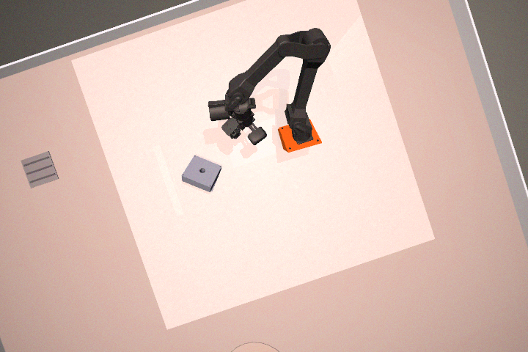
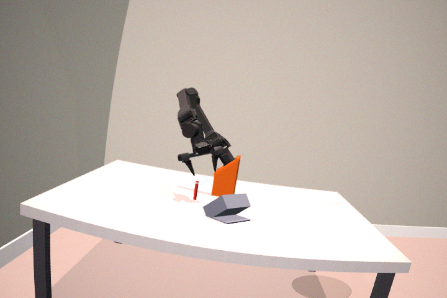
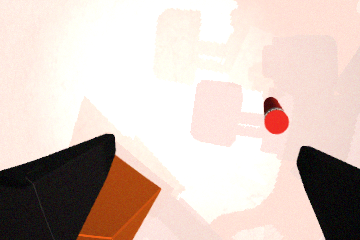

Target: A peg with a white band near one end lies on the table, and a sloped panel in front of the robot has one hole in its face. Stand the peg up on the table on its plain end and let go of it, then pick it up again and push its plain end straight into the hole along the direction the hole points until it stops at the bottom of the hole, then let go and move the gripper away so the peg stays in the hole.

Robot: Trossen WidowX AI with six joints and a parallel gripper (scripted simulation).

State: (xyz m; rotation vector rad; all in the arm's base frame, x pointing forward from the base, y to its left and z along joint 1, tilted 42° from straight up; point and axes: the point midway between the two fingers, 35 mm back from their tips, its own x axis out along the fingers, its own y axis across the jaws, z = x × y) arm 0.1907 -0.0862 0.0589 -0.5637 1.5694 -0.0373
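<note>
My gripper tip is now 20 mm short of the red peg, 30 mm to the left of it and 60 mm above it. Round my gripper tip: grey sloped panel (250 mm ahead, 110 mm to the left, 70 mm below).
</note>
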